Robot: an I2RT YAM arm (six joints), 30 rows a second.
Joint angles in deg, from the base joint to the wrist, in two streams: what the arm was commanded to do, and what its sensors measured. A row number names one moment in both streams.
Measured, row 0: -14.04 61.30 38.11 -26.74 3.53 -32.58
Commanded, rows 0 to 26: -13.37 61.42 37.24 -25.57 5.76 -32.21; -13.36 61.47 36.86 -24.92 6.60 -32.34; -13.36 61.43 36.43 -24.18 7.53 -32.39; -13.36 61.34 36.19 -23.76 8.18 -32.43; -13.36 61.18 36.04 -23.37 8.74 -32.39; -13.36 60.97 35.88 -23.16 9.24 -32.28; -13.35 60.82 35.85 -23.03 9.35 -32.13; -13.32 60.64 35.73 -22.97 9.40 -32.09; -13.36 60.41 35.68 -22.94 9.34 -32.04; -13.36 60.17 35.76 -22.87 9.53 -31.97; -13.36 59.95 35.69 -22.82 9.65 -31.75; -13.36 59.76 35.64 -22.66 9.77 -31.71; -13.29 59.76 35.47 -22.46 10.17 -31.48; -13.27 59.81 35.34 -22.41 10.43 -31.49; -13.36 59.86 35.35 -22.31 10.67 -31.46; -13.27 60.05 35.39 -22.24 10.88 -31.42; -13.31 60.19 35.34 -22.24 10.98 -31.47; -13.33 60.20 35.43 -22.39 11.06 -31.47; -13.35 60.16 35.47 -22.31 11.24 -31.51; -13.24 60.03 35.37 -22.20 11.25 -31.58; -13.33 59.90 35.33 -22.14 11.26 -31.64; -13.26 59.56 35.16 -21.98 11.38 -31.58; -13.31 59.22 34.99 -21.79 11.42 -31.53; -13.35 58.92 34.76 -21.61 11.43 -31.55; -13.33 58.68 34.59 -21.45 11.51 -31.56; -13.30 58.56 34.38 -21.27 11.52 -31.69; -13.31 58.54 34.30 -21.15 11.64 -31.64
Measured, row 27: -13.47 58.87 34.72 -22.87 10.94 -32.49
